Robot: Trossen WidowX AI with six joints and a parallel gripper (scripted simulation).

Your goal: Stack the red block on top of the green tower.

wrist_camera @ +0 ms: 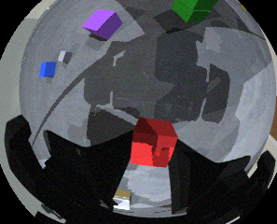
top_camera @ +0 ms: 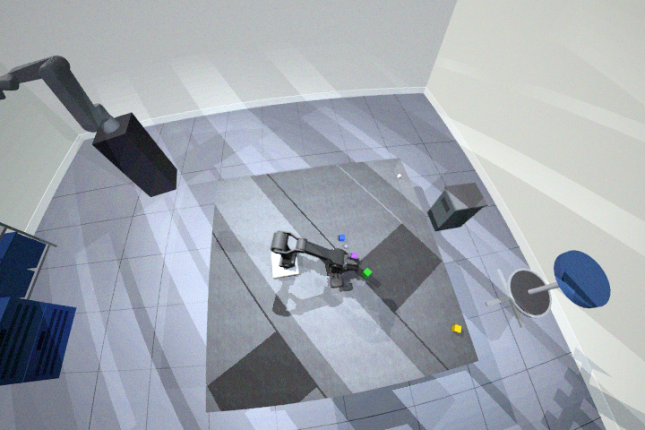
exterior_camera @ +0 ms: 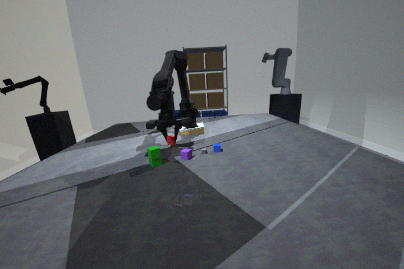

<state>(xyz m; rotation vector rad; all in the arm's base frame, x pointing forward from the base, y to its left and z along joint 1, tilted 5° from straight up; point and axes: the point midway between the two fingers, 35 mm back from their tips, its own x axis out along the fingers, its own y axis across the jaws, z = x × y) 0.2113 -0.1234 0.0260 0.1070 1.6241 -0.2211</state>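
My gripper tip is now 140 mm short of the purple block, 50 mm to the right of it and 10 mm above it. Also, from my gripper tip: small grey cube (110 mm ahead, 120 mm to the left, 20 mm below); then blue block (110 mm ahead, 170 mm to the left, 10 mm below); then red block (10 mm above).
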